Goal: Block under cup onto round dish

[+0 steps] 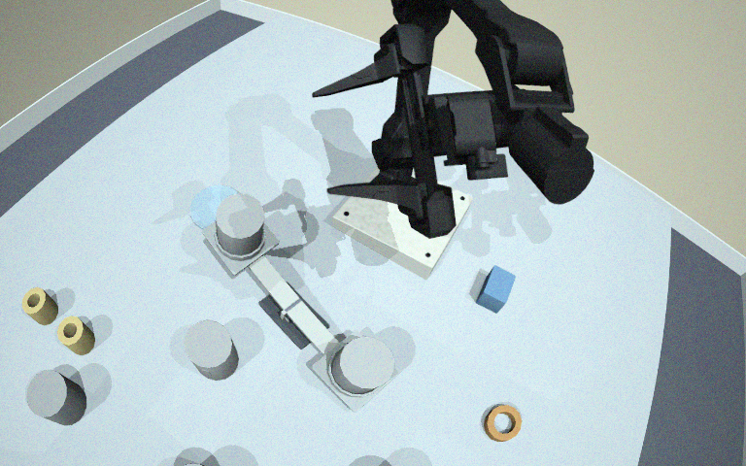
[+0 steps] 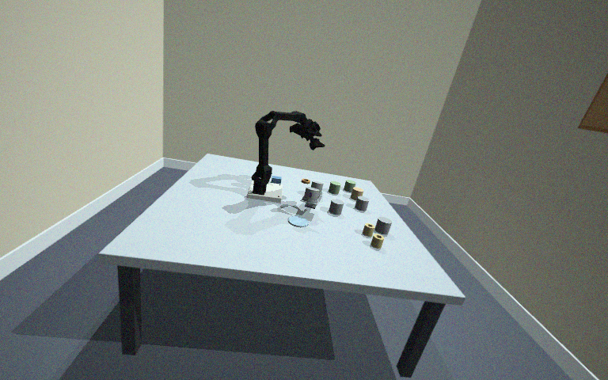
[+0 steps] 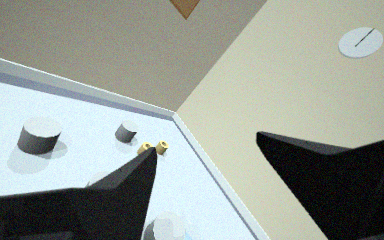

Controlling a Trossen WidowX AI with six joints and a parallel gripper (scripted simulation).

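Now: the pale green block 32 cm below my gripper tip, 11 cm to the left of it and 3 cm ahead of it. From my gripper tip the other things lie so: grey cup: 25 cm below, 16 cm to the right, 1 cm behind; round light-blue dish: 36 cm below, 27 cm to the right, 6 cm behind; balance beam: 32 cm below, 3 cm to the right, 1 cm ahead.
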